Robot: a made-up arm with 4 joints.
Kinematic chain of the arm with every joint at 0, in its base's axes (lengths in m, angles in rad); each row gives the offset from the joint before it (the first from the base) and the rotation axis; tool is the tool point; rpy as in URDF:
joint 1: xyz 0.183 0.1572 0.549 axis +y
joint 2: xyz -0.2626 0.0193 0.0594 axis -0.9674 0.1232 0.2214
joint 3: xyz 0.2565 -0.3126 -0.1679 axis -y
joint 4: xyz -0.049 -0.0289 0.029 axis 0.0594 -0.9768 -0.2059
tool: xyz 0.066 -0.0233 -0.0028 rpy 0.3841 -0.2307 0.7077
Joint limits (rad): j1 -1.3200..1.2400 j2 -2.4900..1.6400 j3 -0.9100..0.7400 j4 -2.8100..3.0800
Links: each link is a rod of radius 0.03 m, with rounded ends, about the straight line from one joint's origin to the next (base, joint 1, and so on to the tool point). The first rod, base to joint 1, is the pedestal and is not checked.
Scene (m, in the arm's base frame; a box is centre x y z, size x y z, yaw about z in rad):
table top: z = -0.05
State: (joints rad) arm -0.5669 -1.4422 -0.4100 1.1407
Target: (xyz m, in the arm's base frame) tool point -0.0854 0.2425 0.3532
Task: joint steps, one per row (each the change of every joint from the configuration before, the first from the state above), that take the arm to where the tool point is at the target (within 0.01 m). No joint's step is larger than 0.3 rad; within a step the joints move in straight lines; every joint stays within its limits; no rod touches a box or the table.
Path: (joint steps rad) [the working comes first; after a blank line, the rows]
Joints at the target: 0.8628 -1.7992 -0.1517 1.0801
Straight joint move there: clear.

1: 0.2859 -0.0714 0.0517 -0.0121
2: 0.2860 -0.0714 0.0516 -0.0122
3: 0.2859 -0.0714 0.0517 -0.0121
4: 0.2859 -0.0714 0.0517 -0.0121
5: 0.2860 -0.0714 0.0516 -0.0121

